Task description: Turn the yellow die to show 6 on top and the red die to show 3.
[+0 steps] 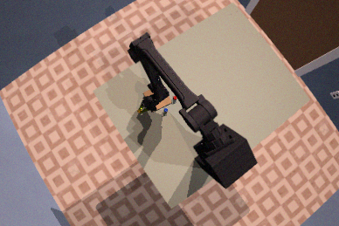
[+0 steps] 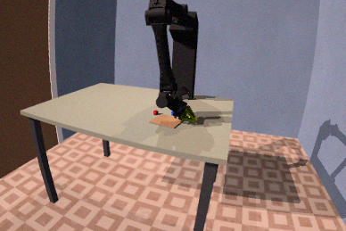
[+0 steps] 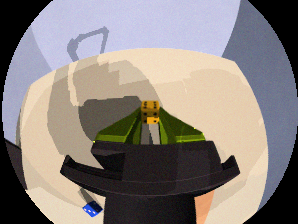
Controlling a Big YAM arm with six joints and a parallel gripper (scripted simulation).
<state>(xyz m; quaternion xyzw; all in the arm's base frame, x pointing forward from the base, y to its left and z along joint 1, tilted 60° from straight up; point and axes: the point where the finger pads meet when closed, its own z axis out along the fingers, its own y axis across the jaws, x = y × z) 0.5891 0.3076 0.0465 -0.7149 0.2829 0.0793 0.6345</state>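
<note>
Right now the orange mat is 60 mm ahead of my hand, 120 mm to the right of it and 20 mm below it. From my hand the other things lie so: yellow die (right at my hand); then red die (30 mm ahead, 230 mm to the right, 10 mm below); then blue die (30 mm behind, 160 mm to the right, 10 mm below).
</note>
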